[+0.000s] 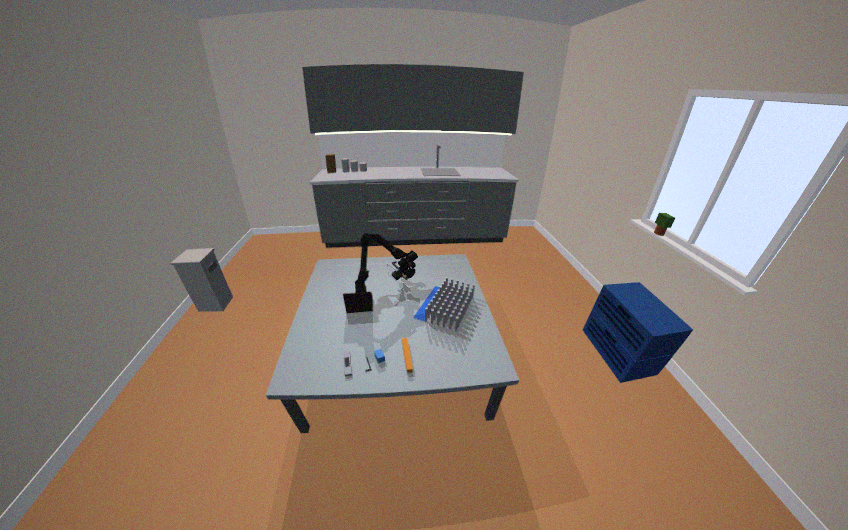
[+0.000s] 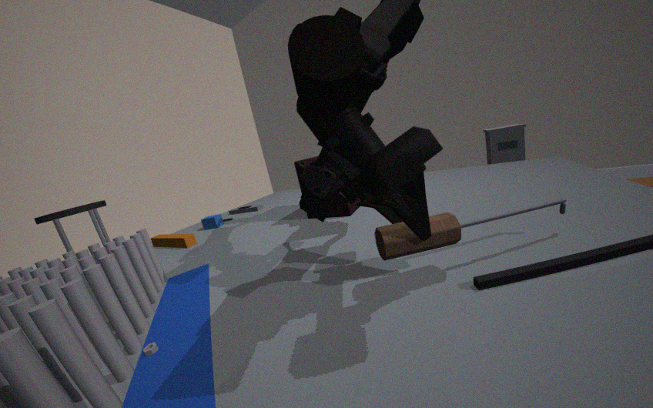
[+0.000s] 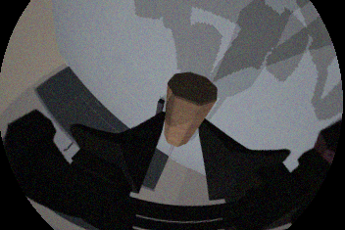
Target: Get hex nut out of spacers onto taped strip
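My gripper tip is now 9 cm to the right of the hook tool, 5 cm past it and 1 cm above it. The rest, counted from my gripper tip: hex nut: 26 cm to the right, 19 cm ahead, 5 cm below; then blue taped strip: 28 cm to the right, 15 cm ahead, 5 cm below; then orange block: 71 cm to the right, 7 cm behind, 4 cm below.
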